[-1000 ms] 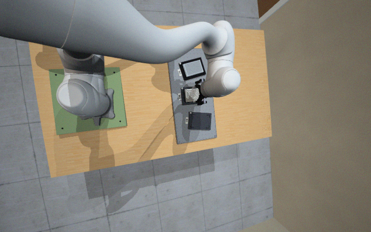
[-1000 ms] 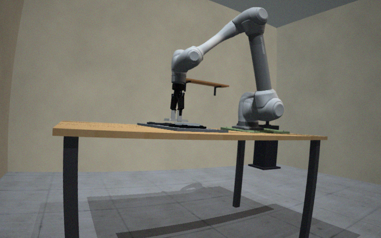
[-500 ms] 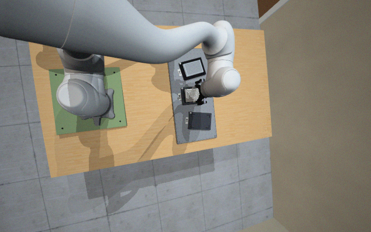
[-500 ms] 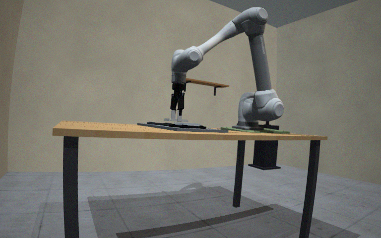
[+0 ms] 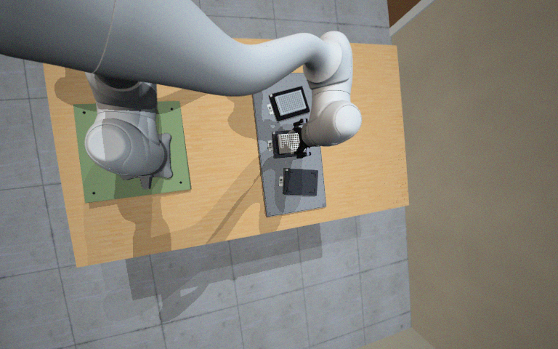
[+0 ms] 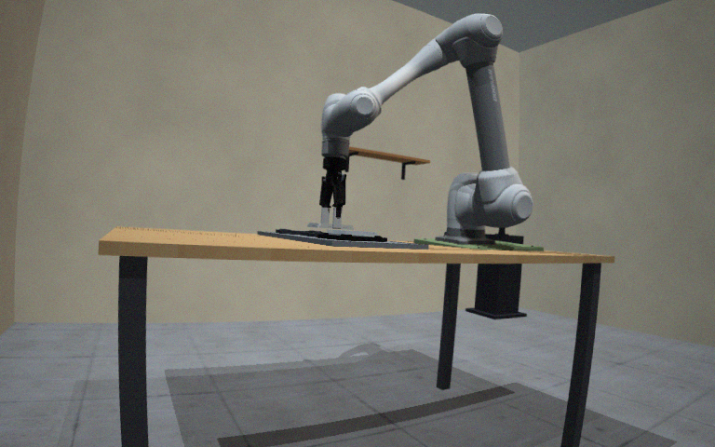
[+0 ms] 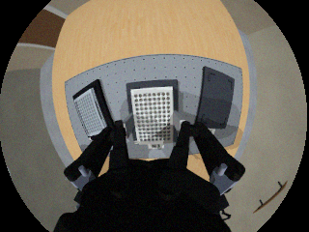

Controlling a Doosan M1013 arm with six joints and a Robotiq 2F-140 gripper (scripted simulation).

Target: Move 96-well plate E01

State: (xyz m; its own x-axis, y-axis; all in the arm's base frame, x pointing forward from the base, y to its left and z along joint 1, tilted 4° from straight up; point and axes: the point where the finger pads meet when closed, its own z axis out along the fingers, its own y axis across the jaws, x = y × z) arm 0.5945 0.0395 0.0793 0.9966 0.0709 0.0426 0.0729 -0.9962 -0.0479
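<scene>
Now: hand 20 mm above the 96-well plate. The rest, counted from my hand: label (170 mm to the right, 60 mm below, 50 mm behind); nest (50 mm below).
</scene>
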